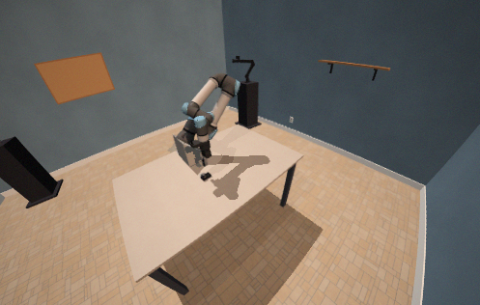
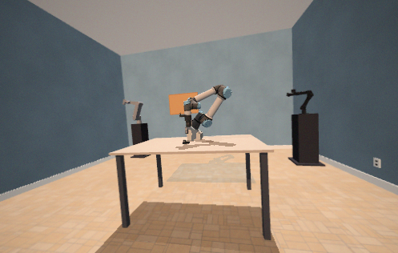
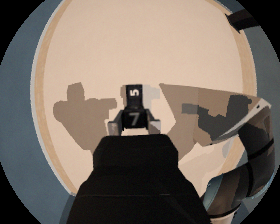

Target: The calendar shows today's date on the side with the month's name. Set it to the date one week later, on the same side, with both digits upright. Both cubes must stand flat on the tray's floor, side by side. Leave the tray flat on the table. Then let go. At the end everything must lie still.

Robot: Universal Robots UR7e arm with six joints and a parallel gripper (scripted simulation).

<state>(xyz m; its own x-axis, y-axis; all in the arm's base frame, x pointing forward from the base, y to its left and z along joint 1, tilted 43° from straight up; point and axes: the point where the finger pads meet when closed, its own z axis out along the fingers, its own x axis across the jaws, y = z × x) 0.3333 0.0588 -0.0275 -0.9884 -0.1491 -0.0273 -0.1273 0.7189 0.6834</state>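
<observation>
My gripper is now 3 cm to the left of the dark calendar cube and 11 cm above it. Also, from my hand: calendar tray (2 cm to the right, 13 cm below).
</observation>
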